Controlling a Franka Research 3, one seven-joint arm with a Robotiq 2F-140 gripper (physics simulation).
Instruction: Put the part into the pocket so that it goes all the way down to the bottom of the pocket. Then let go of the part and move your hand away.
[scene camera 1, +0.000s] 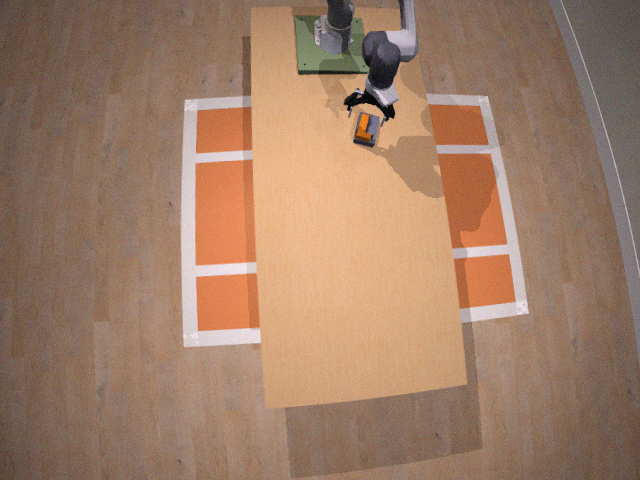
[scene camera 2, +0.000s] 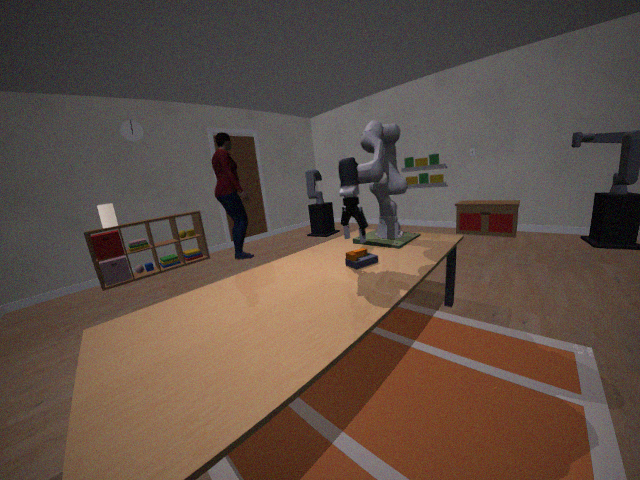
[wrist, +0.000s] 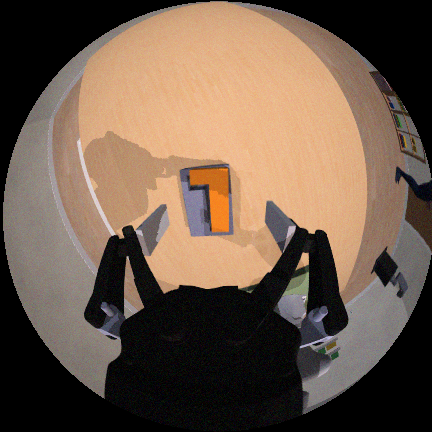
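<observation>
The orange L-shaped part (scene camera 1: 363, 128) (scene camera 2: 355, 253) (wrist: 219, 202) lies flat-looking on the blue-grey block (scene camera 1: 373, 127) (scene camera 2: 368, 260) (wrist: 197, 216) that has the pocket. Its outline sits within the block's rim in the wrist view, and its top stands above the block in scene camera 2. The pocket's floor is hidden, so the part's depth cannot be told. My gripper (scene camera 1: 366, 117) (scene camera 2: 355, 236) (wrist: 215, 212) is wide open and empty, above and back from the block, with its fingers apart from the part on both sides.
The block stands on the wooden table (scene camera 1: 351, 232) (scene camera 2: 222, 330) (wrist: 220, 90). The arm's green base plate (scene camera 1: 308, 56) (scene camera 2: 408, 239) (wrist: 297, 284) is behind it. A person (scene camera 2: 228, 180) stands beyond the table, near a low shelf unit (scene camera 2: 148, 222).
</observation>
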